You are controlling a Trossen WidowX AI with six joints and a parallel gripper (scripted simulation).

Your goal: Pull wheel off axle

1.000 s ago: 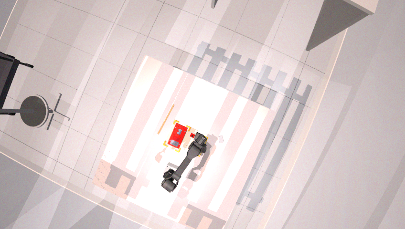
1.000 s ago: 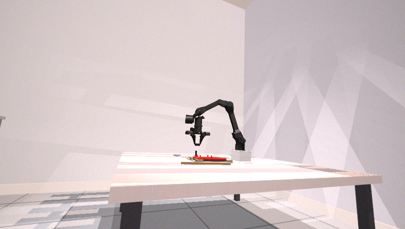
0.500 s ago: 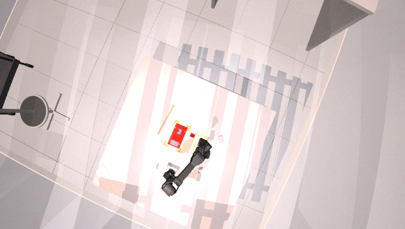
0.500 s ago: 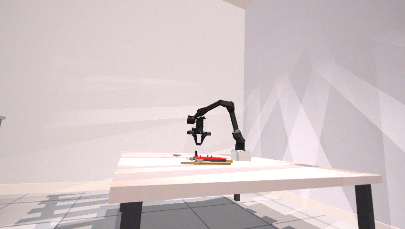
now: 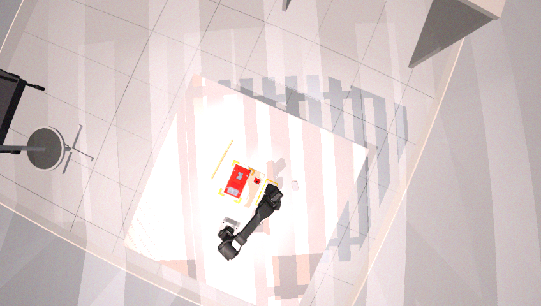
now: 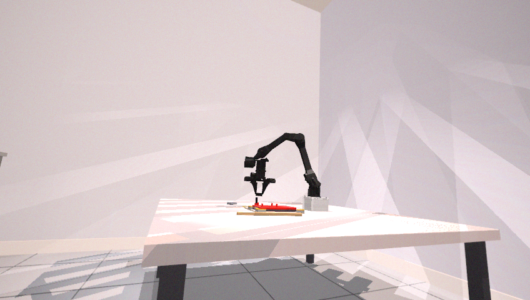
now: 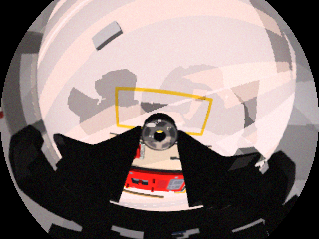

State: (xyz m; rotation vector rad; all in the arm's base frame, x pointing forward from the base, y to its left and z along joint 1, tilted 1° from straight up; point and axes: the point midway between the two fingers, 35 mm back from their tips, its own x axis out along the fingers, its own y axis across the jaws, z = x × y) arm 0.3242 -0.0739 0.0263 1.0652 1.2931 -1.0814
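Now: the wheel right at my gripper tip. From my gripper tip the other things lie so: grey block 15 cm ahead, 12 cm to the right, 7 cm below; wooden strip 2 cm ahead, 38 cm to the left, 7 cm below.
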